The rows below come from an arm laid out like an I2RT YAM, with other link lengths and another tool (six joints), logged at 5 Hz.
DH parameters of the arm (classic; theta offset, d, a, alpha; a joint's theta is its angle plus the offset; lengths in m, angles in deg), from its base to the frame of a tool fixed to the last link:
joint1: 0 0.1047 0.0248 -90
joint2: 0 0 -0.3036 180
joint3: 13.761 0 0.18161 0
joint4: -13.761 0.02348 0.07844 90
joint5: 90 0.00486 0 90
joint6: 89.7 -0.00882 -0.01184 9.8
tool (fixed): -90 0.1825 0 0
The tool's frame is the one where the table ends.
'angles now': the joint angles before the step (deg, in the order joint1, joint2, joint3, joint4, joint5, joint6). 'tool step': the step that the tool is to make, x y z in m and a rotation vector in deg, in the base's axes. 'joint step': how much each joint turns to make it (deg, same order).
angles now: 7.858 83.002 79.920 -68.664 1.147 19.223
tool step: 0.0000 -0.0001 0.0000 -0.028 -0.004 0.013
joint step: -0.010 -0.004 -0.009 0.006 0.020 -0.030
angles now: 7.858 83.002 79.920 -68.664 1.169 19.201
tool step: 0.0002 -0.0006 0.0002 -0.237 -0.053 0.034
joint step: 0.008 0.001 0.006 0.017 0.222 -0.100
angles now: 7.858 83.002 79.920 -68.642 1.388 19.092
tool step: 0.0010 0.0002 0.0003 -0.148 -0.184 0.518
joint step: 0.015 -0.003 -0.012 0.183 0.004 -0.532
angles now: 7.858 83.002 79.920 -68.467 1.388 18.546
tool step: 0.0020 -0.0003 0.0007 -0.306 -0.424 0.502
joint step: -0.015 0.005 -0.011 0.410 0.177 -0.605
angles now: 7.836 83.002 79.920 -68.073 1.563 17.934
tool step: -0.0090 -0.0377 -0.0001 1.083 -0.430 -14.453
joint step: -7.979 -0.005 0.011 0.246 1.114 6.468
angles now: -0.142 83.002 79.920 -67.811 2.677 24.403
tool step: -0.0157 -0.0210 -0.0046 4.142 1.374 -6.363
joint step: -8.544 0.052 0.021 -1.651 -4.502 -0.806
